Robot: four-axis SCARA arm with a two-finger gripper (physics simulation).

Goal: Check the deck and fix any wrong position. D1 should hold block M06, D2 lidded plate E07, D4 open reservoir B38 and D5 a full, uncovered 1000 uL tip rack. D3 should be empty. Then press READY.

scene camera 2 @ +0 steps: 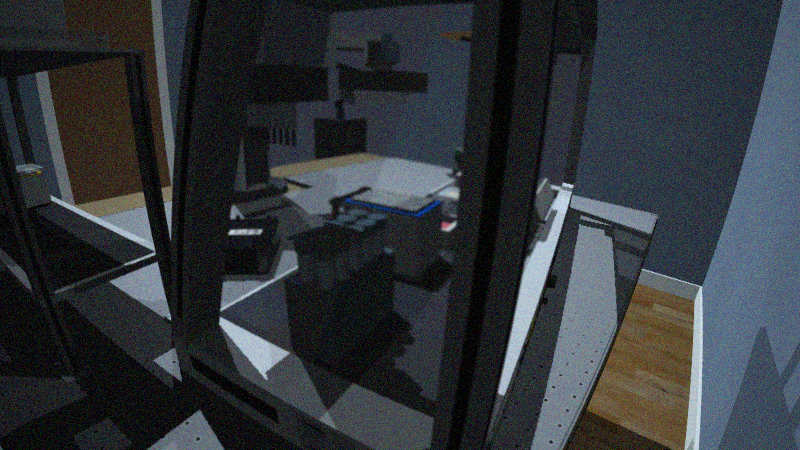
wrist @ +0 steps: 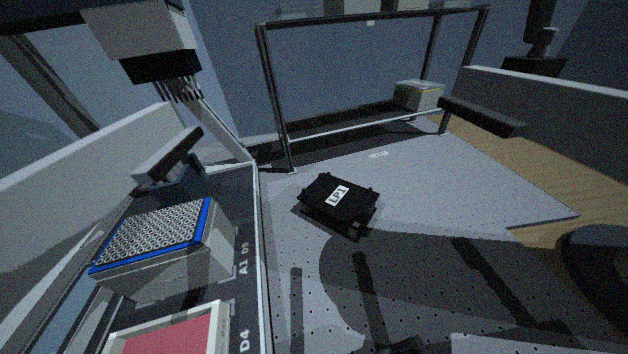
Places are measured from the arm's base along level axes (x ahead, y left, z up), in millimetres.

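Where they show: gripper, between the fingertips: (wrist: pixel 320 100).
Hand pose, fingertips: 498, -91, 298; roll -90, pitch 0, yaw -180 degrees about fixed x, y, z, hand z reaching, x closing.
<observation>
After its pixels a point has its place, as x, y, z.
My gripper (wrist: pixel 320 100) @[498, -91, 298] is open and empty, its fingers wide apart at the left and right of the wrist view. The tip rack (wrist: pixel 157 232) (scene camera 2: pixel 416 211) stands at D5, blue-rimmed and uncovered, with rings across its top; it is below the left finger. An open reservoir (wrist: pixel 167 332) @[702, -41, 76] with pink contents is at D4, cut off by the lower edge of the wrist view; a sliver of pink shows in the scene view. Labels on the reservoir and rack cannot be read. D1, D2, D3 and the READY button do not show in the wrist view.
A black block marked LP1 (wrist: pixel 340 200) (scene camera 2: pixel 251 246) sits on the bench beside the deck. A dark tube holder (scene camera 2: pixel 346 274) stands near the tip rack. A pipetting head (wrist: pixel 160 67) @[709, -297, 319] hangs at upper left. A framed shelf (wrist: pixel 272 90) @[572, -413, 245] (scene camera 2: pixel 148 156) @[578, -422, 241] holds a pale box (wrist: pixel 417 95) @[151, -536, 161] (scene camera 2: pixel 33 187) @[152, -546, 149].
</observation>
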